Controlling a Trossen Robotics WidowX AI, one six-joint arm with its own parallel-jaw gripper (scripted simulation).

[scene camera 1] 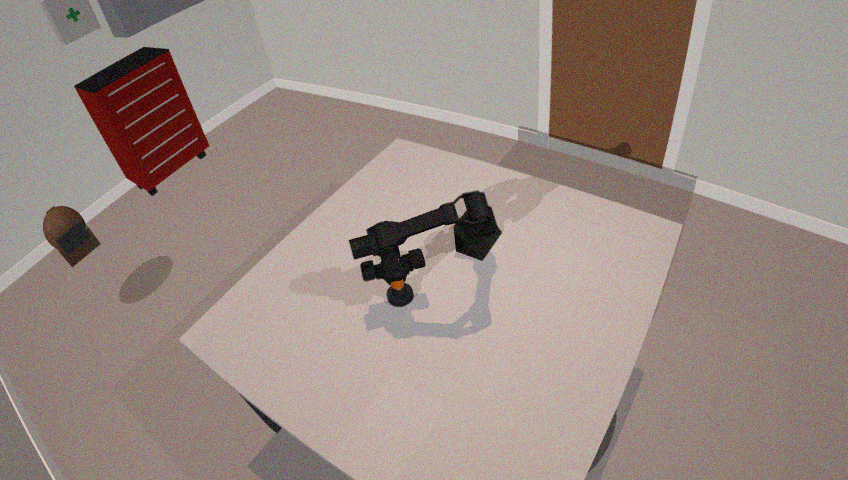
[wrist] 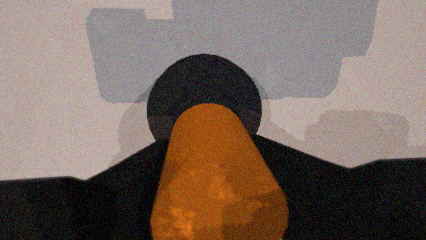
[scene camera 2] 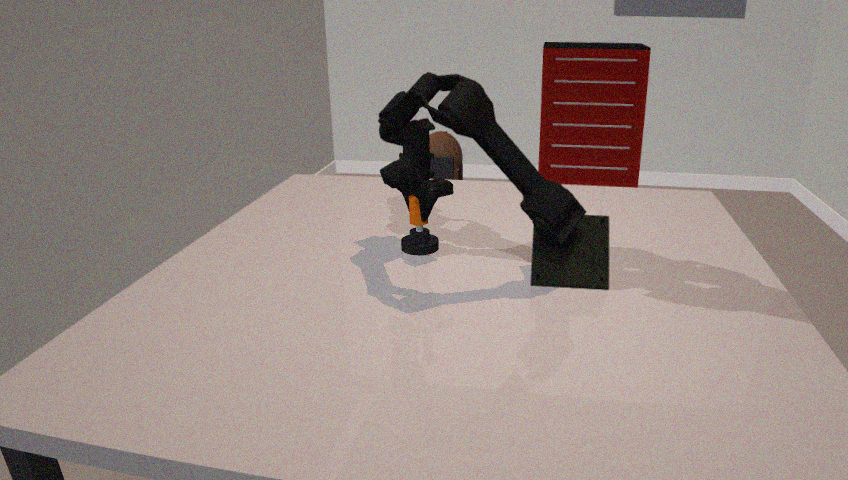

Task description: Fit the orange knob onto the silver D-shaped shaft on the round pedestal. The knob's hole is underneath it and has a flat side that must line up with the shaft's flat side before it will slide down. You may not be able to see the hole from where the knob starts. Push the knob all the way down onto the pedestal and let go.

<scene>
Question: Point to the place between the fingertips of the gripper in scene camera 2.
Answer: At 418, 218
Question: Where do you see a round black pedestal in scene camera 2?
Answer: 419, 242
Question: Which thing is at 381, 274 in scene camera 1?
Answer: The gripper.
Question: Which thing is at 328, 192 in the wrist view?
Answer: The gripper.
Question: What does the gripper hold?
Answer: An orange knob.
</scene>
